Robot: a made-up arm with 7 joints.
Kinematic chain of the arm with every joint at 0, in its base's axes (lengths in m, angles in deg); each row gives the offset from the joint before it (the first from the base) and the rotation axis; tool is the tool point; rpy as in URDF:
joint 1: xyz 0 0 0.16 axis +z
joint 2: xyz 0 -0.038 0.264 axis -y
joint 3: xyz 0 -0.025 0.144 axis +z
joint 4: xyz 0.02 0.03 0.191 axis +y
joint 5: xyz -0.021 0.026 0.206 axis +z
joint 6: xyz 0 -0.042 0.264 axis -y
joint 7: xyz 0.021 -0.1 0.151 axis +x
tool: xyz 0 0 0 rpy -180 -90 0
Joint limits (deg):
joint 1: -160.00..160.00
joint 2: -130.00..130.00
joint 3: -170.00..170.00
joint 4: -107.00..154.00
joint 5: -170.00..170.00
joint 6: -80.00..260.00
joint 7: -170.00..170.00
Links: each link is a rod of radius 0.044 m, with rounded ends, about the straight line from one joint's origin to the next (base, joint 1, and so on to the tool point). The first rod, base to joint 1, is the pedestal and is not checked.
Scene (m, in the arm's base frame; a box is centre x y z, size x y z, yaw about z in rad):
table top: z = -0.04
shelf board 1: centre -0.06 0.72 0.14 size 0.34 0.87 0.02 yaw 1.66
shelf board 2: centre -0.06 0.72 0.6 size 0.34 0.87 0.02 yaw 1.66
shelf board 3: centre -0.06 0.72 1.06 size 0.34 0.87 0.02 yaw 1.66
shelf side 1: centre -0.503 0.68 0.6 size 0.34 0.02 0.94 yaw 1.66
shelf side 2: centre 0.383 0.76 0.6 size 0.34 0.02 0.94 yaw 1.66
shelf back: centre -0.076 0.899 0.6 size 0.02 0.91 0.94 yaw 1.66
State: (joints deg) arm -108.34 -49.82 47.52 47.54 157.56 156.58 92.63
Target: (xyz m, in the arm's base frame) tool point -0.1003 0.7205 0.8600
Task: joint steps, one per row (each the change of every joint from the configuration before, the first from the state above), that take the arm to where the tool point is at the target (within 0.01 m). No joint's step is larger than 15 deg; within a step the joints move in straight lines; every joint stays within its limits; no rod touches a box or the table.
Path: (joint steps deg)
1: 9.98 13.67 -0.91 0.94 -1.98 -2.53 0.00
2: 9.98 13.67 -0.92 0.95 -1.98 -2.53 0.00
3: 9.98 13.68 -0.91 0.94 -1.97 -2.53 0.00
4: 9.99 13.67 -0.91 0.95 -1.98 -2.53 0.00
5: 9.98 13.67 -0.91 0.94 -1.98 -2.53 0.00
6: 9.98 13.67 -0.92 0.94 -1.98 -2.53 0.00
7: 9.98 13.68 -0.91 0.95 -1.98 -2.53 0.00
8: 9.98 13.67 -0.91 0.94 -1.97 -2.54 0.00
9: -9.50 -1.96 6.61 -12.83 5.65 -8.47 0.00
10: -9.49 -1.97 6.60 -12.84 5.65 -8.48 0.00
11: -9.50 -1.96 6.61 -12.83 5.65 -8.48 0.00
12: -9.49 -1.96 6.61 -12.84 5.66 -8.47 0.00
13: -9.50 -1.97 6.61 -12.84 5.65 -8.48 0.00

